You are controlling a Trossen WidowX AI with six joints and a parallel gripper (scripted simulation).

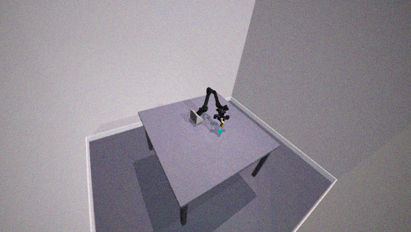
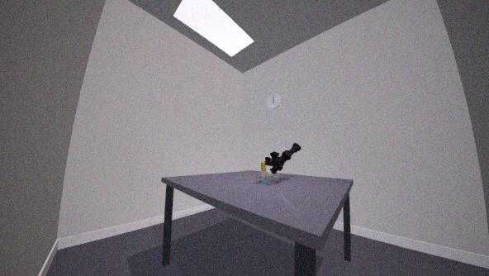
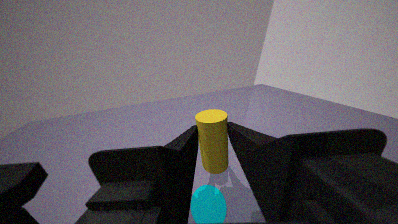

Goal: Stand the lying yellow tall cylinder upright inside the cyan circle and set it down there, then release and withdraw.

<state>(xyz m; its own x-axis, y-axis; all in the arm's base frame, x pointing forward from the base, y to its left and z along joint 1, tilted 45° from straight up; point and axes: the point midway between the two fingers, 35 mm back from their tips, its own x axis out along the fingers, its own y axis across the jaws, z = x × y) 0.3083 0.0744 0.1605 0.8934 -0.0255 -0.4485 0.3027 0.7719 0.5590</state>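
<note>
My gripper tip is now 150 mm above the cyan circle and 10 mm past it. From my gripper tip the other things lie so: yellow tall cylinder 20 mm below.
</note>
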